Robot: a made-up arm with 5 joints. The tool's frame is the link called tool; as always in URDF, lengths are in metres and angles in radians. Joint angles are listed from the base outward. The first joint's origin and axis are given. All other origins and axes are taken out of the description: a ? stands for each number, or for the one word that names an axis. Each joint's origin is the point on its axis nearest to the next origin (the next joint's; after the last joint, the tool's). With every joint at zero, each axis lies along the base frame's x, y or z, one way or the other. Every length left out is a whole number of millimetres.
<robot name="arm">
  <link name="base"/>
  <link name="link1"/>
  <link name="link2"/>
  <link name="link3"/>
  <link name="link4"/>
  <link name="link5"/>
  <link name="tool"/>
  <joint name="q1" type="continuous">
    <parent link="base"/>
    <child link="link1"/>
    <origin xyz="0.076 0 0.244"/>
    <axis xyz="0 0 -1"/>
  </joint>
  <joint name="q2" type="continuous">
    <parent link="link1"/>
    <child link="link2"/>
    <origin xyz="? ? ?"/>
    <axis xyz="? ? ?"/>
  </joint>
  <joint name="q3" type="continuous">
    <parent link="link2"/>
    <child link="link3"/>
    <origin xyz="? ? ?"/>
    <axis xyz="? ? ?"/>
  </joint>
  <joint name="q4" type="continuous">
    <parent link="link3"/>
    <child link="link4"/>
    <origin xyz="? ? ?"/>
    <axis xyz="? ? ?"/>
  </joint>
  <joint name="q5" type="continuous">
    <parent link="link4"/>
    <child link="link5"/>
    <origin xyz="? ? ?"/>
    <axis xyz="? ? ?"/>
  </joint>
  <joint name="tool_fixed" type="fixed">
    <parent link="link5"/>
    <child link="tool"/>
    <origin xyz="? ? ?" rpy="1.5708 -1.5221 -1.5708"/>
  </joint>
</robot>
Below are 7 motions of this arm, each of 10 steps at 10 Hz.
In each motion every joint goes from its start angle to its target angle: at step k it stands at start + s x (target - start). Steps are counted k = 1, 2, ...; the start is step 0. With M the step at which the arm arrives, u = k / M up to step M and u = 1 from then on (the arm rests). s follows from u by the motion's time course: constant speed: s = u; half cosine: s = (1 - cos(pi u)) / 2; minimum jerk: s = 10 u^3 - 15 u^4 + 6 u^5.
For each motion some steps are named. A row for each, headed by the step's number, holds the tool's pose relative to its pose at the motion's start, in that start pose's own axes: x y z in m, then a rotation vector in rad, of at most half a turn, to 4 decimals.
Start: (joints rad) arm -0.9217 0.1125 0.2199 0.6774 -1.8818
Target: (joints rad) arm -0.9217 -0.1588 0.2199 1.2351 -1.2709
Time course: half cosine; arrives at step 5
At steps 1, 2, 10:
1: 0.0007 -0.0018 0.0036 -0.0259 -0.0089 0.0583
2: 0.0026 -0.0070 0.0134 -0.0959 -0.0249 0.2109
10: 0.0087 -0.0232 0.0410 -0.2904 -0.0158 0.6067

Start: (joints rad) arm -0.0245 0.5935 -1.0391 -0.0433 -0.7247
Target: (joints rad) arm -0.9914 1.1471 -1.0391 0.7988 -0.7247
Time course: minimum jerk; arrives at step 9
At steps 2, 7, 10:
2: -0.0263 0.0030 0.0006 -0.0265 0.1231 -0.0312
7: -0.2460 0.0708 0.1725 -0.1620 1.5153 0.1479
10: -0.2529 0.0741 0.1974 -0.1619 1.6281 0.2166

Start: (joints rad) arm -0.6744 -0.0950 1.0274 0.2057 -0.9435
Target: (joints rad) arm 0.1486 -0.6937 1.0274 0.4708 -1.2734
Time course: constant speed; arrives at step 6
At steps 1, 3, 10:
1: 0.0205 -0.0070 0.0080 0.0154 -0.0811 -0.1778
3: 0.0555 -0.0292 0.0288 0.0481 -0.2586 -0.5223
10: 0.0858 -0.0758 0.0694 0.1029 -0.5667 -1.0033

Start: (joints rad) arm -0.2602 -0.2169 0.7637 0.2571 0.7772
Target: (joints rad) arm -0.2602 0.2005 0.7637 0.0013 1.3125
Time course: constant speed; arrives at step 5
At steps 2, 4, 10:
2: -0.0088 0.0079 -0.0150 0.0480 0.0434 0.2140
4: -0.0194 0.0173 -0.0285 0.1054 0.0766 0.4276
10: -0.0254 0.0226 -0.0345 0.1373 0.0889 0.5341

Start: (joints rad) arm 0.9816 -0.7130 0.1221 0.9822 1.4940
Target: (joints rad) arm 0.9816 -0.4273 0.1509 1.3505 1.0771
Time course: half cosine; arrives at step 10
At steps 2, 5, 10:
2: -0.0007 0.0053 -0.0040 0.0645 0.0094 -0.0398
5: -0.0036 0.0286 -0.0167 0.3330 0.0779 -0.2064
10: -0.0072 0.0572 -0.0235 0.6496 0.2254 -0.4005

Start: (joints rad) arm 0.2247 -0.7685 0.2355 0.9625 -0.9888
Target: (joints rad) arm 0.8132 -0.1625 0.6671 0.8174 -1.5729
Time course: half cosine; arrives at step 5
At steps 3, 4, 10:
3: 0.0151 -0.1011 -0.0417 -0.6510 -0.0839 -0.6267
4: 0.0115 -0.1422 -0.0380 -0.8826 -0.1493 -0.8981
10: 0.0083 -0.1567 -0.0341 -0.9689 -0.1776 -1.0046

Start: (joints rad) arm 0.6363 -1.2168 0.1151 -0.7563 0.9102
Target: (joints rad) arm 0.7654 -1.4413 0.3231 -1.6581 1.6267
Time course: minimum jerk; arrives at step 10
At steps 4, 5, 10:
4: 0.0211 -0.0216 0.0077 -0.2323 -0.1783 0.2632
5: 0.0332 -0.0327 0.0155 -0.3824 -0.2617 0.4085
10: 0.0631 -0.0560 0.0482 -0.8519 -0.4112 0.7620

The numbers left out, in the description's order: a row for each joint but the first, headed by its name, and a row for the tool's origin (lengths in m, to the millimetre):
q2: xyz 0.039 0.003 0, axis 0 1 0
q3: xyz 0.022 0 0.089, axis 0 1 0
q4: xyz 0.098 0 0.004, axis 0 1 0
q5: xyz 0.087 0 0, axis -1 0 0
tool: xyz 0 0 0

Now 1 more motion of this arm.
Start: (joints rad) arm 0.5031 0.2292 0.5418 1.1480 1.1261
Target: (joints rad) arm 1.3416 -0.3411 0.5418 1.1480 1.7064
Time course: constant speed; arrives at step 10
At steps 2, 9, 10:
2: -0.0184 -0.0119 0.0114 -0.0828 -0.0916 -0.0448
9: -0.1037 -0.0190 0.0417 -0.4492 -0.1764 -0.2476
10: -0.1163 -0.0149 0.0446 -0.5003 -0.1563 -0.2812

